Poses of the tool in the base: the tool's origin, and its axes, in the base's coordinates. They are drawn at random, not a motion.
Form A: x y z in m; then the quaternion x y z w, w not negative.
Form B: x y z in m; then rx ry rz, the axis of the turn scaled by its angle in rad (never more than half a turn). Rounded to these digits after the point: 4 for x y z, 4 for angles.
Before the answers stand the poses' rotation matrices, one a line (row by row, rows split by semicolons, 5 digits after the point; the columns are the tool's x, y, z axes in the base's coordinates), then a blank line. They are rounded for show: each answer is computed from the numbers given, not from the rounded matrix.
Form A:
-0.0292 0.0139 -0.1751 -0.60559 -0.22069 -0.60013 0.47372
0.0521 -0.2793 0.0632 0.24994 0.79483 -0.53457 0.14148
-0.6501 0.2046 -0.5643 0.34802 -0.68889 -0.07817 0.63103
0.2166 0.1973 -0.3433 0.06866 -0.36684 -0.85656 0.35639
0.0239 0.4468 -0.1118 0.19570 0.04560 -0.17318 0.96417
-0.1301 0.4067 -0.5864 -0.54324 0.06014 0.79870 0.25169
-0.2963 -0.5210 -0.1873 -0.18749 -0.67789 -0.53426 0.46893
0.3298 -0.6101 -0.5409 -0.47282 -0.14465 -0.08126 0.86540
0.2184 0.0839 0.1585 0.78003 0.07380 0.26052 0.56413
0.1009 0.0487 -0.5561 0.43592 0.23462 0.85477 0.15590
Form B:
0.18229 0.83587 0.51777; -0.30129 -0.45378 0.83864; 0.93595 -0.30887 0.16912
-0.83503 0.54858 -0.04232; 0.24606 0.30353 -0.92050; -0.49212 -0.77906 -0.38844
0.03864 -0.38084 -0.92383; -0.57815 0.74554 -0.33152; 0.81501 0.54692 -0.19138
-0.73654 0.56017 -0.37910; -0.66092 -0.47683 0.57950; 0.14385 0.67738 0.72143
0.93586 0.35180 0.02015; -0.31610 0.86342 -0.39317; -0.15572 0.36158 0.91924
-0.28308 -0.46739 -0.83750; 0.33671 -0.86607 0.36953; -0.89805 -0.17739 0.40254
-0.48991 0.75524 -0.43542; -0.24686 0.35884 0.90016; 0.83609 0.54849 0.01064
0.94495 0.27743 -0.17352; -0.00386 0.53968 0.84186; 0.32720 -0.79485 0.51104
0.85337 -0.17880 0.48969; 0.40906 -0.35263 -0.84162; 0.32316 0.91852 -0.22778
-0.57134 -0.06197 0.81837; 0.47106 -0.84130 0.26517; 0.67206 0.53701 0.50986

-0.0292 0.0139 -0.1751 -1.4816 -0.5399 -1.4682
0.0521 -0.2793 0.0632 0.7215 2.2944 -1.5431
-0.6501 0.2046 -0.5643 0.7967 -1.5770 -0.1789
0.2166 0.1973 -0.3433 0.1773 -0.9473 -2.2119
0.0239 0.4468 -0.1118 0.3961 0.0923 -0.3506
-0.1301 0.4067 -0.5864 -1.4778 0.1636 2.1727
-0.2963 -0.5210 -0.1873 -0.4597 -1.6620 -1.3098
0.3298 -0.6101 -0.5409 -0.9905 -0.3030 -0.1702
0.2184 0.0839 0.1585 1.8354 0.1737 0.6130
0.1009 0.0487 -0.5561 1.2483 0.6718 2.4476

